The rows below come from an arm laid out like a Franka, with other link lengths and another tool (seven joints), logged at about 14 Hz.
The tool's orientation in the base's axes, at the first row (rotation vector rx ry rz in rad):
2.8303 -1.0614 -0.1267
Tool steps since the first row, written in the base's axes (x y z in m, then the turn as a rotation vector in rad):
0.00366 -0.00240 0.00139 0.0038 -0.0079 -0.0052
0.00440 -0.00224 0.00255 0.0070 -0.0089 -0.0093
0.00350 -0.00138 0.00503 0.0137 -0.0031 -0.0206
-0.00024 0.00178 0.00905 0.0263 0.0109 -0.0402
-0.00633 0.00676 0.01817 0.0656 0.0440 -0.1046
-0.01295 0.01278 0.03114 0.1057 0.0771 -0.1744
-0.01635 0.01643 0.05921 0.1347 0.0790 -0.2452
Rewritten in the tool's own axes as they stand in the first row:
0.00428 -0.00039 -0.00162 0.0083 0.0027 0.0053
0.00469 -0.00083 -0.00287 0.0115 0.0008 0.0091
0.00335 -0.00055 -0.00528 0.0131 -0.0094 0.0190
-0.00169 0.00007 -0.00907 0.0141 -0.0308 0.0358
-0.00989 0.00156 -0.01777 0.0242 -0.0899 0.0923
-0.01932 0.00314 -0.03029 0.0351 -0.1503 0.1540
-0.02533 0.00648 -0.05796 0.0583 -0.1803 0.2204

